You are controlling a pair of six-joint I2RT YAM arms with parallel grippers.
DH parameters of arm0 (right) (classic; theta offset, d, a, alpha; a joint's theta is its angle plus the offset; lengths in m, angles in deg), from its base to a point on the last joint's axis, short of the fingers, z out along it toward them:
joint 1: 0 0.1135 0.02 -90
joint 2: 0 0 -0.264 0
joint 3: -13.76 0 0.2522 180
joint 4: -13.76 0 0.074 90
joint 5: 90 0 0 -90
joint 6: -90 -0.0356 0 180
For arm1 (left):
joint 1: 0 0.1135 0.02 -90
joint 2: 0 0 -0.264 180
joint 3: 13.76 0 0.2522 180
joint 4: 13.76 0 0.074 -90
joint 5: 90 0 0 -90
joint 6: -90 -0.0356 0 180
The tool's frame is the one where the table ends.
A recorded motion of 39 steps. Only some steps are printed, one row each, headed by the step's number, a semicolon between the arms.
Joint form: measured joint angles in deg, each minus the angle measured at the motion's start. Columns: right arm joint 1, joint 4, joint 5, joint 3, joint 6, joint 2; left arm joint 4, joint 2, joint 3, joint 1, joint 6, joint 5.
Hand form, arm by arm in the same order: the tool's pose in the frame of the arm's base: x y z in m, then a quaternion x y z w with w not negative. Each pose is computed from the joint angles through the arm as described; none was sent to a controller.
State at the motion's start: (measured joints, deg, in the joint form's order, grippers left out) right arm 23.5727 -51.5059 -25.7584 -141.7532 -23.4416 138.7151; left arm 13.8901 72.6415 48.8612 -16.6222 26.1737 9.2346
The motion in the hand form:
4: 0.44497 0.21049 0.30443 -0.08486 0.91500 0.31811 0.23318; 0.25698 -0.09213 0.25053 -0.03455 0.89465 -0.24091 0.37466
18: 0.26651 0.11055 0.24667 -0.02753 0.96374 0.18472 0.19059; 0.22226 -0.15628 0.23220 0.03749 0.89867 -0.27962 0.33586
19: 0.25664 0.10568 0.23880 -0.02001 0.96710 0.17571 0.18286; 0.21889 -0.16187 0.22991 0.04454 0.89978 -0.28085 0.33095
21: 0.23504 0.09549 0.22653 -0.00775 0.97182 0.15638 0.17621; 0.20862 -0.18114 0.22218 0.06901 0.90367 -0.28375 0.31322
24: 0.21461 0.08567 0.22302 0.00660 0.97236 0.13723 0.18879; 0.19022 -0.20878 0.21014 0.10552 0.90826 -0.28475 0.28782
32: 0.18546 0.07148 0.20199 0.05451 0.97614 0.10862 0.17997; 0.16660 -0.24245 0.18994 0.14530 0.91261 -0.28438 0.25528
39: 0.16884 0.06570 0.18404 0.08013 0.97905 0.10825 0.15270; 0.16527 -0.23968 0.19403 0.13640 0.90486 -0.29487 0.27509
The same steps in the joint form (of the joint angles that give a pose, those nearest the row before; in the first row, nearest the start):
4: 0.00 2.08 0.87 14.99 1.14 -11.98; -0.79 -0.52 -1.35 -1.86 1.44 0.35
18: -2.56 11.21 13.40 80.30 2.56 -55.98; -4.31 0.28 -4.79 -17.68 6.34 -3.06
19: -2.67 11.26 14.19 83.36 2.10 -57.77; -4.48 0.63 -4.96 -19.10 6.67 -3.43
21: -2.80 11.26 16.20 89.37 1.40 -62.23; -4.98 2.45 -5.03 -23.74 7.65 -4.50
24: -2.84 11.06 19.06 94.09 0.37 -67.71; -5.73 5.33 -5.03 -30.67 9.18 -6.25
32: -3.04 10.80 22.73 102.33 -4.13 -74.10; -7.96 10.60 -4.76 -38.73 11.61 -7.98
39: -3.04 10.49 22.05 107.32 -7.15 -76.57; -10.25 9.03 -5.99 -38.78 12.13 -9.11

